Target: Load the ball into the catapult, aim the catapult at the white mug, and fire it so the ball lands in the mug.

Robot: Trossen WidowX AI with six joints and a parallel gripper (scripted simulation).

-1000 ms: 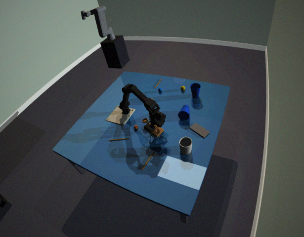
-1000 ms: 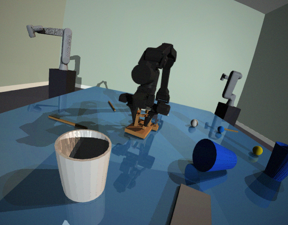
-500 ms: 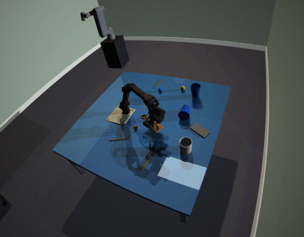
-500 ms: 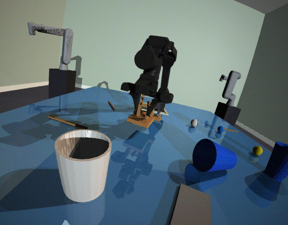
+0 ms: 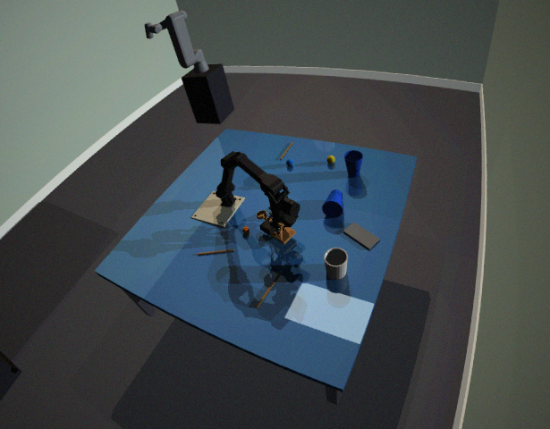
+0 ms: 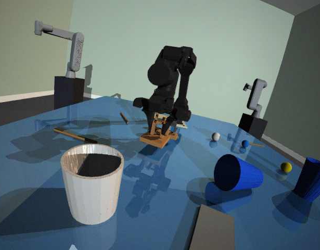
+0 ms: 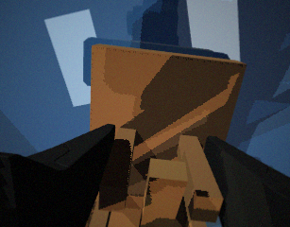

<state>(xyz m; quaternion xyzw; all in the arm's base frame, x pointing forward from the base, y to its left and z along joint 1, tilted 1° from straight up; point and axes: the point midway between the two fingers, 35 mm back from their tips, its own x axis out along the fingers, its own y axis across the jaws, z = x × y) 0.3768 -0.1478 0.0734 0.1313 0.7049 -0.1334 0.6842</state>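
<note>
My gripper tip is now 19 cm past the orange ball, 1 cm to the left of it and 4 cm above it. From my gripper tip the other things lie so: grey slab: 33 cm ahead, 10 cm to the left, 5 cm below; then white mug: 27 cm ahead, 11 cm to the right, 3 cm below; then catapult: 6 cm behind, 4 cm to the left, 2 cm above.
</note>
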